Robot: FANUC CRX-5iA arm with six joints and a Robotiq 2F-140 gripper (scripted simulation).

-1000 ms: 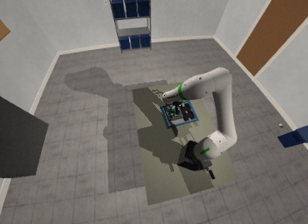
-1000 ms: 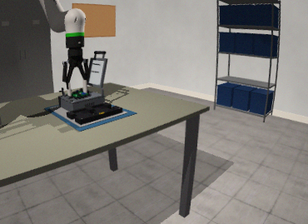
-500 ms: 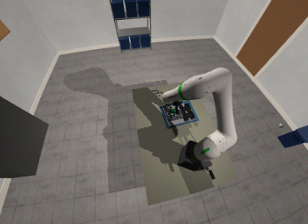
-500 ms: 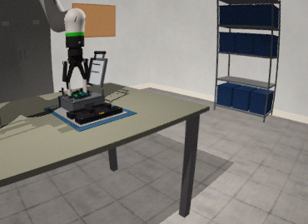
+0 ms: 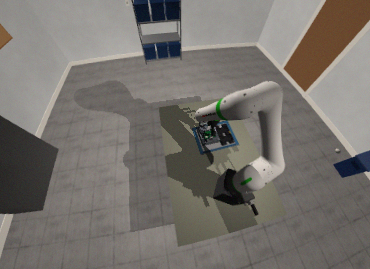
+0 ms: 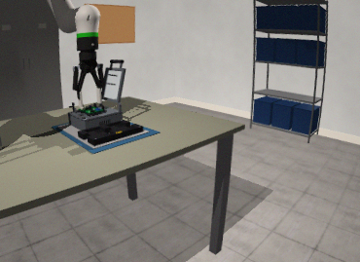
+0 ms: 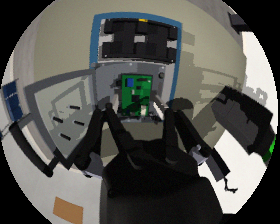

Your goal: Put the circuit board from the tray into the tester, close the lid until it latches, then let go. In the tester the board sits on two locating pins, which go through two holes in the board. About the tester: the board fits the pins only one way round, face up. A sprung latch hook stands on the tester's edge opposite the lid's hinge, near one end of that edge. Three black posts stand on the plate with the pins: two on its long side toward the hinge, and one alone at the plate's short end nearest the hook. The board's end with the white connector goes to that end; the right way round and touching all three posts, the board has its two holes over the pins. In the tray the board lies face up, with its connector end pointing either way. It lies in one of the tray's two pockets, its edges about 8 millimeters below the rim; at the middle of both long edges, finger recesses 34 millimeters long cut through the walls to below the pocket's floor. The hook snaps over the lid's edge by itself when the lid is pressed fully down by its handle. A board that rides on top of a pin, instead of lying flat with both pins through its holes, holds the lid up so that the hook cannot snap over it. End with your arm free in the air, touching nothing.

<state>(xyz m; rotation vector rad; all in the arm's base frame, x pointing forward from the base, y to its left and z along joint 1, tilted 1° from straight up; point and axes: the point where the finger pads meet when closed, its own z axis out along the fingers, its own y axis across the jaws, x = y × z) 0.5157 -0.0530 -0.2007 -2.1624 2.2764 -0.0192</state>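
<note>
The green circuit board lies 40 mm below my hand. Also, from my hand: tester lid (120 mm ahead, 60 mm above, 10 mm to the right); tester plate (50 mm below, 10 mm to the left, 10 mm ahead).
</note>
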